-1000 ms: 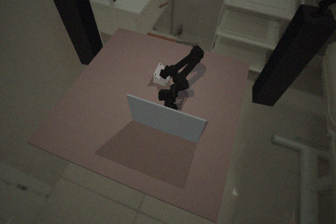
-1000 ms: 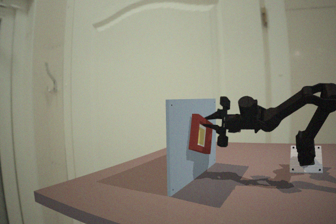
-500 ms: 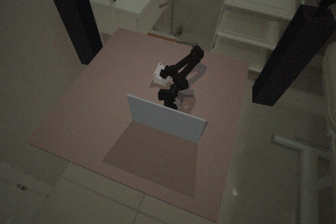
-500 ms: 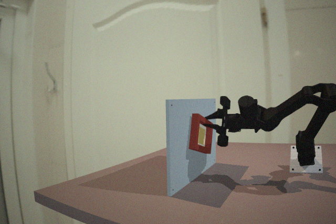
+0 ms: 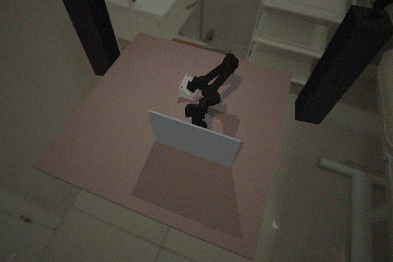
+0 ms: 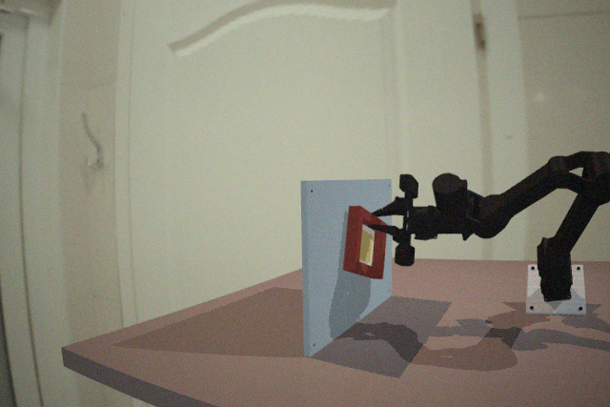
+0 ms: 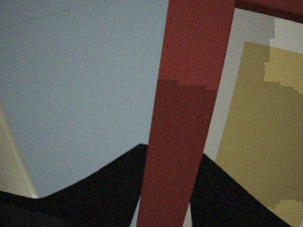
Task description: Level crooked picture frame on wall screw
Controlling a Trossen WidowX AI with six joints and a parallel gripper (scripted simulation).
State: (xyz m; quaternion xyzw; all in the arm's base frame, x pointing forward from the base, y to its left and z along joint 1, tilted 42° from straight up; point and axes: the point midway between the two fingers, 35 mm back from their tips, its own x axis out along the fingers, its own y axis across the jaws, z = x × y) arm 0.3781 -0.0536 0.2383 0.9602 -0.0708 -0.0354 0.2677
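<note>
The red picture frame is 50 mm below my gripper tip, 20 mm to the left of it and 10 mm ahead of it. The rest, counted from my gripper tip: wall panel 70 mm below, 20 mm ahead, 10 mm to the left.
</note>
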